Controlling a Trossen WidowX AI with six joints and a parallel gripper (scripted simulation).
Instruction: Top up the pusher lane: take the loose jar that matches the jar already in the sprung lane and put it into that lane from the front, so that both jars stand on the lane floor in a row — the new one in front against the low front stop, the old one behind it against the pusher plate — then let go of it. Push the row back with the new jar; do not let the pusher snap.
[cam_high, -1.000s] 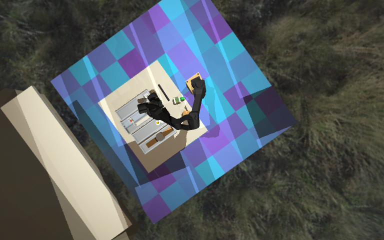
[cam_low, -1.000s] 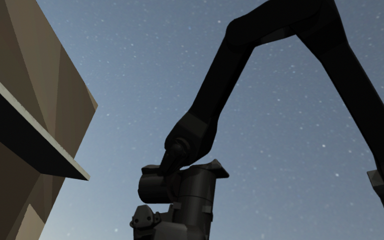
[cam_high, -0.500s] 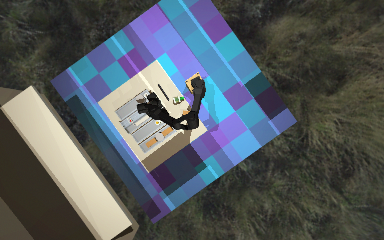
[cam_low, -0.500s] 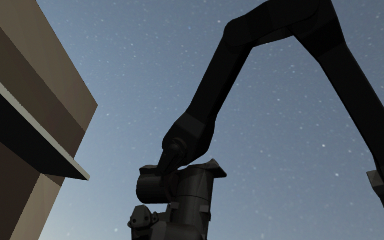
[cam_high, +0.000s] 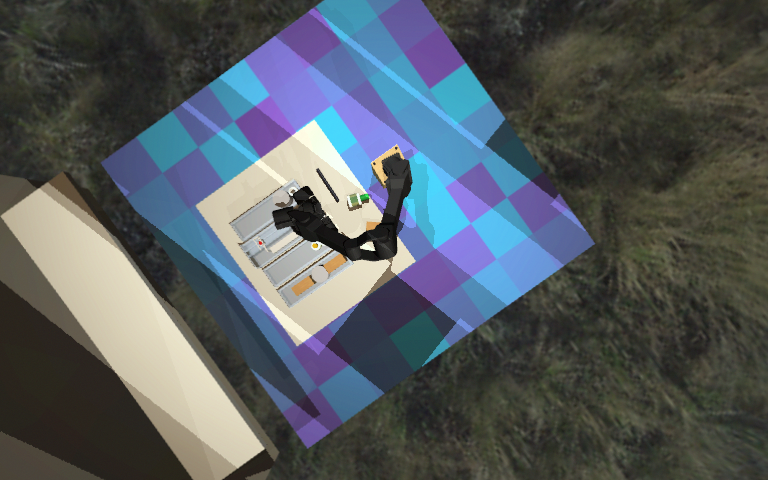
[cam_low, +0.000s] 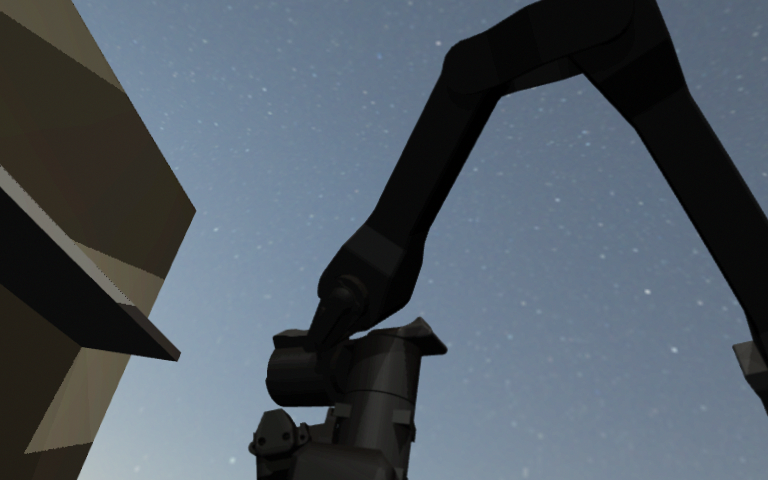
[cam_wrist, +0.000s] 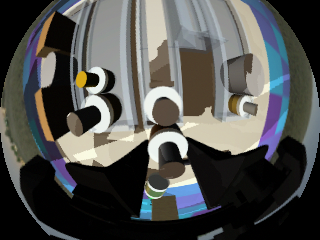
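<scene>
The black bar is 70 mm behind my gripper tip, 90 mm to the right of it and 40 mm below it.
</scene>
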